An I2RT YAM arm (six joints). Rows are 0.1 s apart.
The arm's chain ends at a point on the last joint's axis. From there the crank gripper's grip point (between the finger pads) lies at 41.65 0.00 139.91 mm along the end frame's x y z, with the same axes.
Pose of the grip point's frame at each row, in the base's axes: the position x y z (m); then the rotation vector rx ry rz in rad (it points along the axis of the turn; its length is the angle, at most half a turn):
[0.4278 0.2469 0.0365 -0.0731 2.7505 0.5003]
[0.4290 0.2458 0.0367 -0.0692 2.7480 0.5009]
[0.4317 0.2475 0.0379 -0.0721 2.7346 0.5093]
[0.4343 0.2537 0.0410 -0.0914 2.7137 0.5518]
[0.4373 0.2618 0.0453 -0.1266 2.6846 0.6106]
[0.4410 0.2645 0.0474 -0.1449 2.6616 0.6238]
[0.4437 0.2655 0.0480 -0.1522 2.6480 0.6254]
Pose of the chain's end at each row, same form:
[0.4217 0.1974 0.1737 -0.0731 2.7505 0.5003]
[0.4225 0.1962 0.1738 -0.0692 2.7480 0.5009]
[0.4236 0.1969 0.1746 -0.0721 2.7346 0.5093]
[0.4251 0.1989 0.1760 -0.0914 2.7137 0.5518]
[0.4272 0.2013 0.1778 -0.1266 2.6846 0.6106]
[0.4288 0.2025 0.1790 -0.1449 2.6616 0.6238]
[0.4300 0.2031 0.1792 -0.1522 2.6480 0.6254]

